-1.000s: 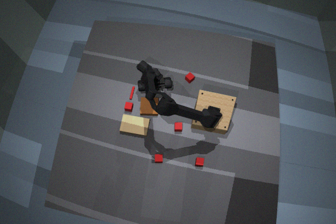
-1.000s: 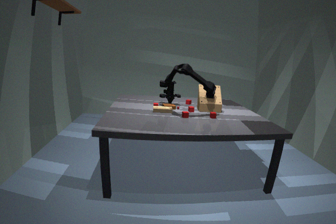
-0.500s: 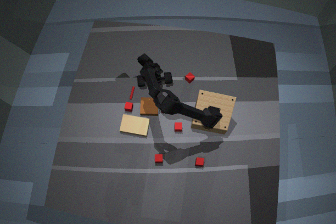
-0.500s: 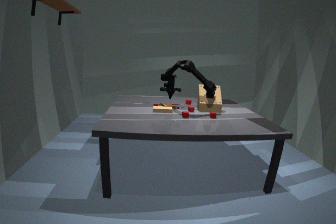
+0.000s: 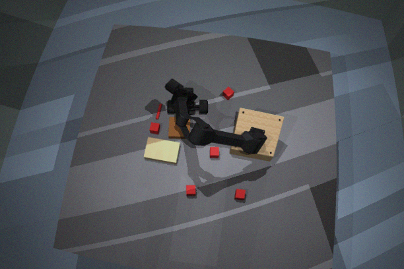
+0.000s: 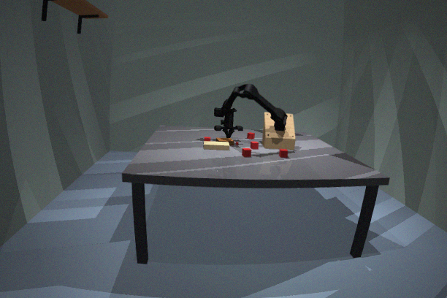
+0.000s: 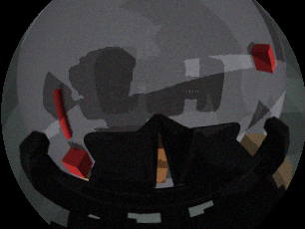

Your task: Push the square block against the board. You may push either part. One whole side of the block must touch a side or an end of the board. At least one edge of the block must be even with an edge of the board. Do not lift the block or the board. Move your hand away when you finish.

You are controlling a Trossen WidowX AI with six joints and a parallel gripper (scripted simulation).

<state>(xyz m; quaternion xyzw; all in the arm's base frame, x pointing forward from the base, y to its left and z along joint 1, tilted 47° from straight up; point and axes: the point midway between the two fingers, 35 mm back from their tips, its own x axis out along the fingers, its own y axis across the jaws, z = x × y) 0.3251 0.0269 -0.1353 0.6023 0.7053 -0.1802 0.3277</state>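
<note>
The tiny red piece is 6 cm behind my gripper tip and 9 cm to the left of it. The rest, counted from my gripper tip: thin red stick 14 cm ahead, 2 cm to the left; then light tan board 7 cm ahead, 21 cm to the left, 1 cm above; then square block 2 cm ahead, 8 cm to the left, 1 cm above.
</note>
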